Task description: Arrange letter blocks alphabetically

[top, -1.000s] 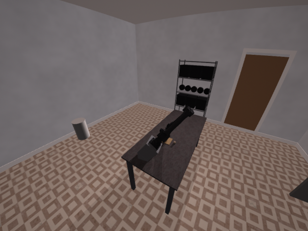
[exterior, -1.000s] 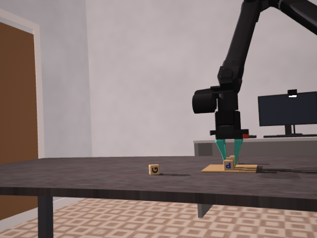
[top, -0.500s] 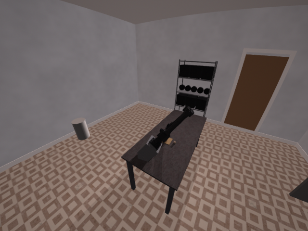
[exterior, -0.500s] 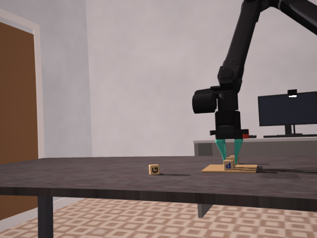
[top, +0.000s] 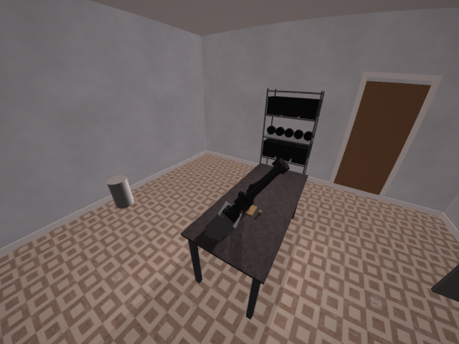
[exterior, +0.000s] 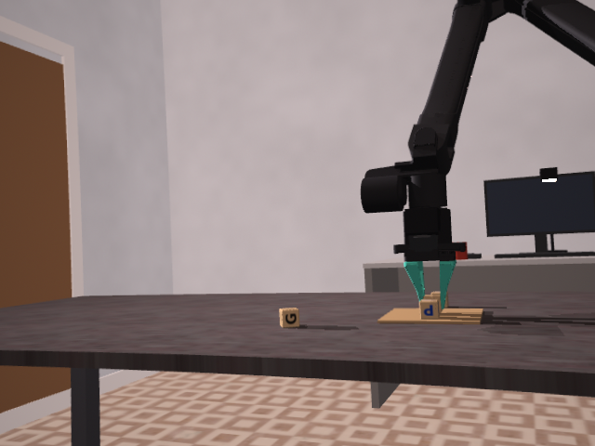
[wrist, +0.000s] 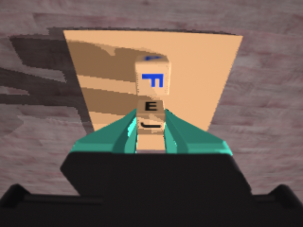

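My gripper is now 2 cm above the mat. Also, from my hand: block (12 cm to the right, 1 cm below).
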